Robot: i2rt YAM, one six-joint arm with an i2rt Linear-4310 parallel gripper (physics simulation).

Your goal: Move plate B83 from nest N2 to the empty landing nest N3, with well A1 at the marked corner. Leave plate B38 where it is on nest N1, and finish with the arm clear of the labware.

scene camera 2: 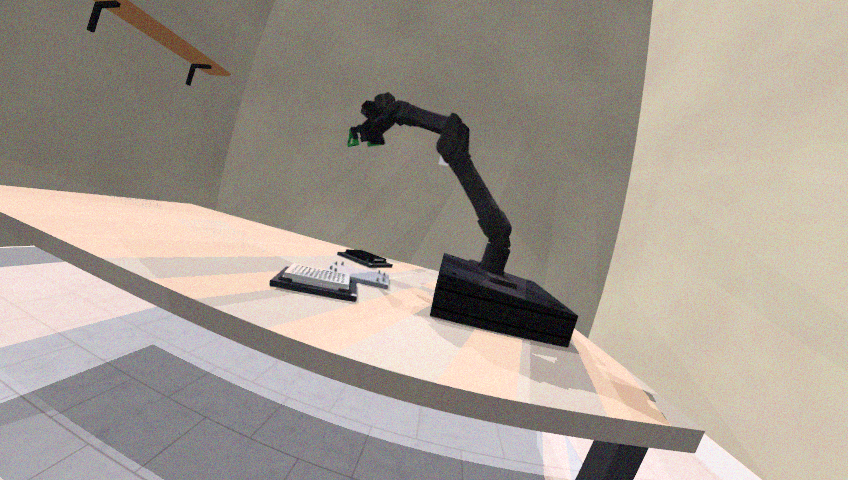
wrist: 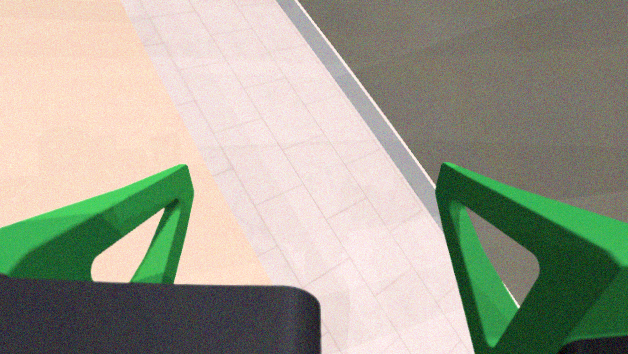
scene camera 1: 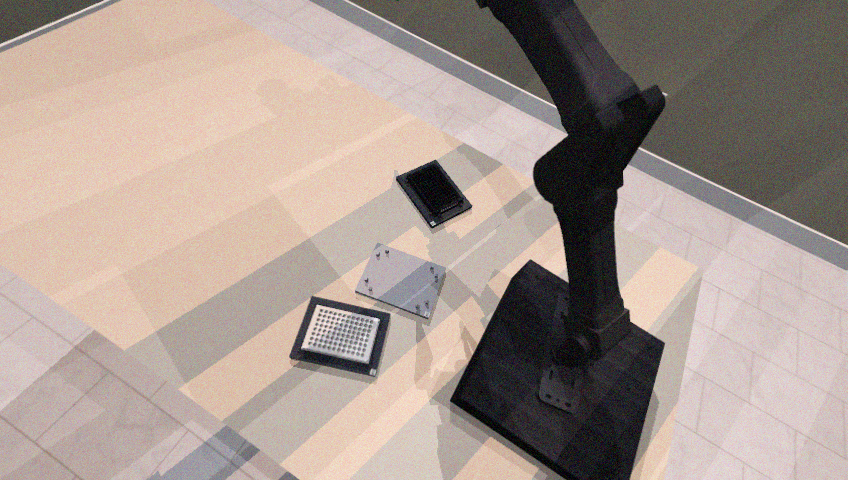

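A white well plate [scene camera 1: 340, 334] [scene camera 2: 318, 274] lies on a dark nest [scene camera 1: 379, 343] [scene camera 2: 312, 290] with a pale tag at one corner. A black plate [scene camera 1: 433, 187] [scene camera 2: 368, 255] lies on another dark nest [scene camera 1: 418, 201]. Between them is the empty light grey nest N3 [scene camera 1: 398, 274] [scene camera 2: 370, 278], with small dark pins and a pale tag at its corner. Plate and nest labels are not readable, so I cannot tell which plate is B83. My gripper [scene camera 2: 364, 144] [wrist: 314, 177] is open and empty, high above the table and well clear of both plates. It does not show in scene camera 1.
The arm's black base block [scene camera 1: 505, 380] [scene camera 2: 502, 309] stands on the table [scene camera 1: 178, 148] [scene camera 2: 416, 380] to the right of the nests. A brown wall shelf [scene camera 2: 166, 35] is at the upper left in scene camera 2. The wrist view shows table edge, floor and wall.
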